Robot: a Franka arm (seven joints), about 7 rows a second.
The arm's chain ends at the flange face. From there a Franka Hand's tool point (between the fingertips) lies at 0.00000 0.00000 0.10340 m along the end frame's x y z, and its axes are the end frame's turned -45 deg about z.
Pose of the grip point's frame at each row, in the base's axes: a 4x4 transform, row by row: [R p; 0 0 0 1], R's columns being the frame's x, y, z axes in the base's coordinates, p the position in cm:
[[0.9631 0.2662 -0.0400 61.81], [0.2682 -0.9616 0.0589 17.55], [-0.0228 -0.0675 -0.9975 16.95], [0 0 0 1]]
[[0.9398 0.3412 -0.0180 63.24], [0.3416 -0.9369 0.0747 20.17], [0.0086 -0.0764 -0.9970 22.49], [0 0 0 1]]
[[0.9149 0.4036 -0.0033 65.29], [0.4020 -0.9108 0.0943 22.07], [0.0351 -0.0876 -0.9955 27.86], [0 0 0 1]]
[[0.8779 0.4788 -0.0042 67.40], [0.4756 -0.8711 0.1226 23.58], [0.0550 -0.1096 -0.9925 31.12], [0 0 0 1]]
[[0.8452 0.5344 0.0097 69.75], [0.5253 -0.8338 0.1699 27.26], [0.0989 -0.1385 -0.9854 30.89], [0 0 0 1]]
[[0.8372 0.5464 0.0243 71.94], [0.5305 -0.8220 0.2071 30.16], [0.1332 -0.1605 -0.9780 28.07], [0 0 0 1]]
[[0.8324 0.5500 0.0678 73.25], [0.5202 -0.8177 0.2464 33.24], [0.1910 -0.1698 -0.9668 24.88], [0 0 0 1]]
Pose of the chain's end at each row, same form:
[[0.8692 -0.4928 -0.0400 62.22], [-0.4903 -0.8696 0.0589 16.94], [-0.0639 -0.0316 -0.9975 27.26], [0 0 0 1]]
[[0.9058 -0.4233 -0.0180 63.43], [-0.4209 -0.9040 0.0747 19.40], [-0.0479 -0.0601 -0.9970 32.80], [0 0 0 1]]
[[0.9323 -0.3615 -0.0033 65.32], [-0.3598 -0.9283 0.0943 21.09], [-0.0371 -0.0868 -0.9955 38.15], [0 0 0 1]]
[[0.9593 -0.2822 -0.0042 67.44], [-0.2797 -0.9523 0.1226 22.31], [-0.0386 -0.1164 -0.9925 41.38], [0 0 0 1]]
[[0.9755 -0.2198 0.0097 69.65], [-0.2181 -0.9610 0.1699 25.50], [-0.0280 -0.1679 -0.9854 41.08], [0 0 0 1]]
[[0.9784 -0.2056 0.0243 71.69], [-0.2061 -0.9564 0.2071 28.02], [-0.0193 -0.2077 -0.9780 38.18], [0 0 0 1]]
[[0.9775 -0.1997 0.0678 72.55], [-0.2104 -0.9460 0.2464 30.69], [0.0150 -0.2551 -0.9668 34.88], [0 0 0 1]]

